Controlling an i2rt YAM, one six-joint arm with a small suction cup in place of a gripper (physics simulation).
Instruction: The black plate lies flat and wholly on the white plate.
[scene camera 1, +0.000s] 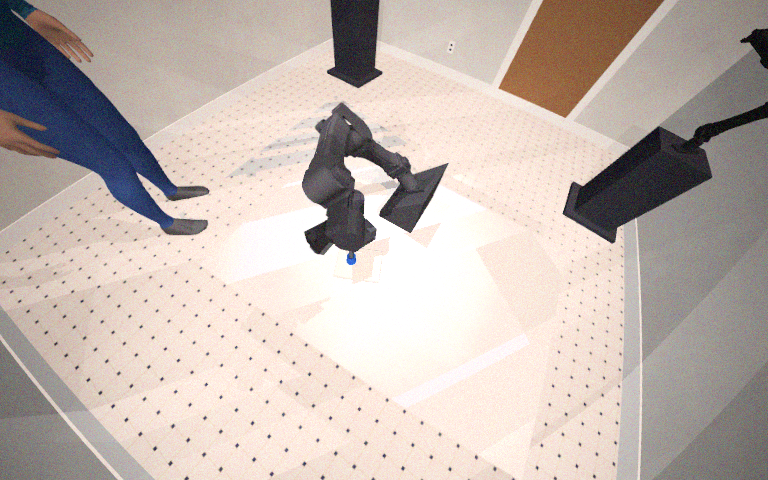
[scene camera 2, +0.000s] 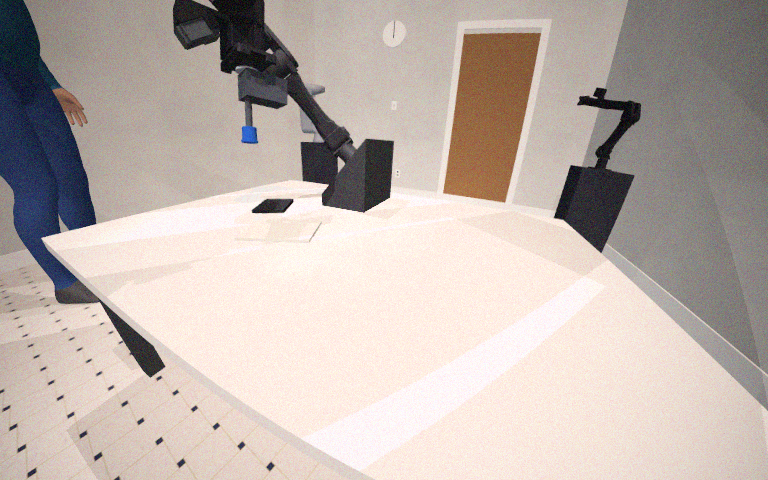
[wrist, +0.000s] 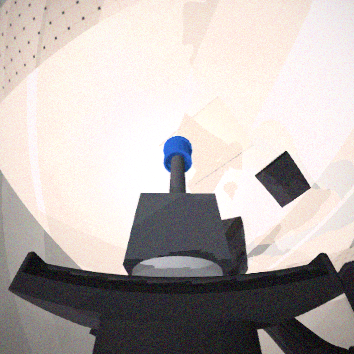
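Seen in the pictures: end effector, tool point: (scene camera 1: 351, 260) (scene camera 2: 249, 142) (wrist: 177, 148); arm's base, origin of the base link: (scene camera 1: 412, 188) (scene camera 2: 358, 165).
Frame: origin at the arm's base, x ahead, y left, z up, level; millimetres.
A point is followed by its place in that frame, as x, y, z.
The black plate (scene camera 2: 272, 206) @(245, -166, -121) (wrist: 283, 179) @(230, -183, -121) lies flat on the table, beside the white plate and apart from it. It does not show in scene camera 1, where the arm is in front. The white plate (scene camera 1: 369, 268) @(343, 45, -125) (scene camera 2: 281, 230) @(361, 12, -125) (wrist: 216, 134) @(370, -28, -125) lies flat on the table and is hard to make out in the glare. Nothing rests on it. My gripper (scene camera 1: 351, 259) (scene camera 2: 249, 135) (wrist: 178, 153), a blue suction cup, is open and bare. It points down and hangs well above the table. In the wrist view it overlaps the edge region of the white plate, with the black plate to the right.
The arm's dark wedge-shaped base (scene camera 1: 421, 195) @(62, 61, 63) (scene camera 2: 365, 175) @(99, 87, -16) stands on the table (scene camera 2: 396, 294) @(433, 345, -131) behind the plates. A person (scene camera 1: 84, 124) (scene camera 2: 42, 152) stands at the left. Another arm on a dark pedestal (scene camera 1: 640, 183) (scene camera 2: 591, 206) stands off to the right.
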